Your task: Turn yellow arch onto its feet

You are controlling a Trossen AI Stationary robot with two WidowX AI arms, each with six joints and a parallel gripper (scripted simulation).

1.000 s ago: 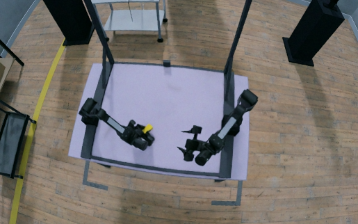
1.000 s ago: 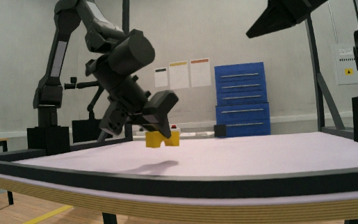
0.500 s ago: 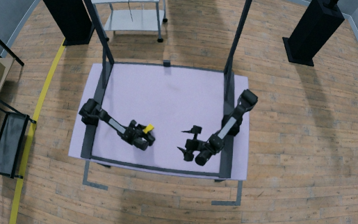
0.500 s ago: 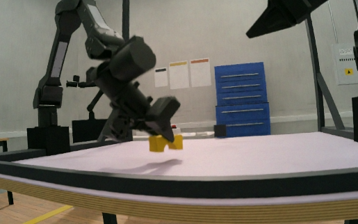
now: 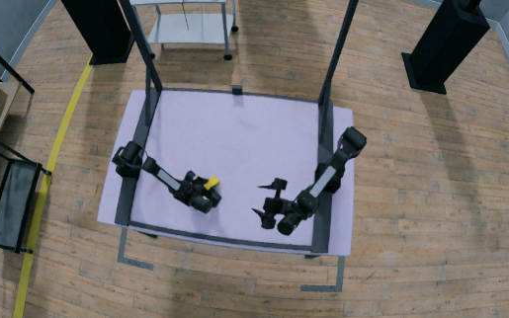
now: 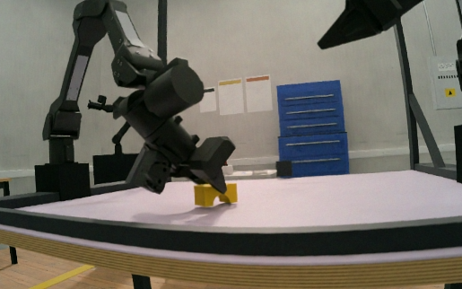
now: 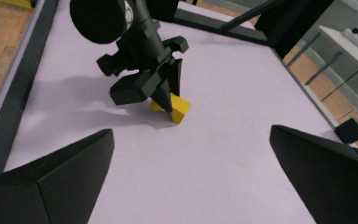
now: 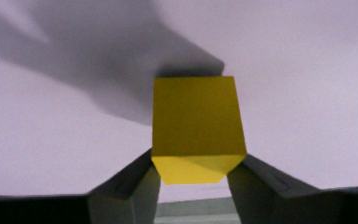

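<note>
The yellow arch is 3 cm below my right hand, 1 cm to the left of it and 1 cm behind it. Round my right hand: dark frame rail: 23 cm ahead, 4 cm to the left, 4 cm below.
</note>
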